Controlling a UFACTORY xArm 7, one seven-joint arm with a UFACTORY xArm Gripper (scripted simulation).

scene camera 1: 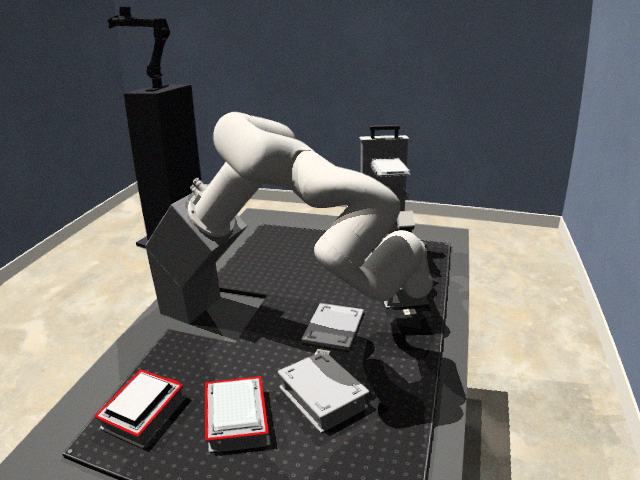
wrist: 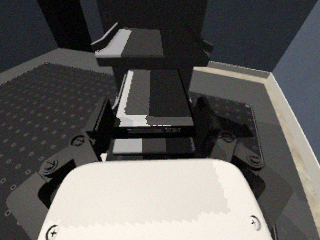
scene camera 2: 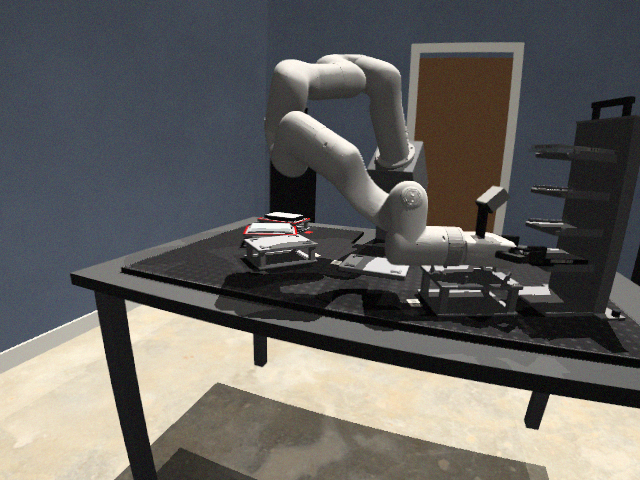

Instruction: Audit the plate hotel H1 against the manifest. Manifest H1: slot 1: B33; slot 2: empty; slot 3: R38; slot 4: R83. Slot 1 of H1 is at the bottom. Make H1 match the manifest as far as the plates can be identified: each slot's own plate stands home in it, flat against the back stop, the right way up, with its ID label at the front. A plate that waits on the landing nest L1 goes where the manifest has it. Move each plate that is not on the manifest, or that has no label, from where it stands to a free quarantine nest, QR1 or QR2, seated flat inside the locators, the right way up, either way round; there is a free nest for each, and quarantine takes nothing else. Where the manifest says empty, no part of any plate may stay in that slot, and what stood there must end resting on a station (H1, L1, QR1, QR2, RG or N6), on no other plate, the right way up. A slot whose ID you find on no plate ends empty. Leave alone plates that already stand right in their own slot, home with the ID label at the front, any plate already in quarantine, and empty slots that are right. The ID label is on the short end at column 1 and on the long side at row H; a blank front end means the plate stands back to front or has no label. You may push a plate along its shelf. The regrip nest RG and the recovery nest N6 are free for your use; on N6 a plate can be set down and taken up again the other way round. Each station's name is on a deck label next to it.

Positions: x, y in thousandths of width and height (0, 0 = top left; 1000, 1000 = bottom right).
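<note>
There's a dark plate here (wrist: 480, 431), and I can see my gripper too (wrist: 483, 452).
</note>
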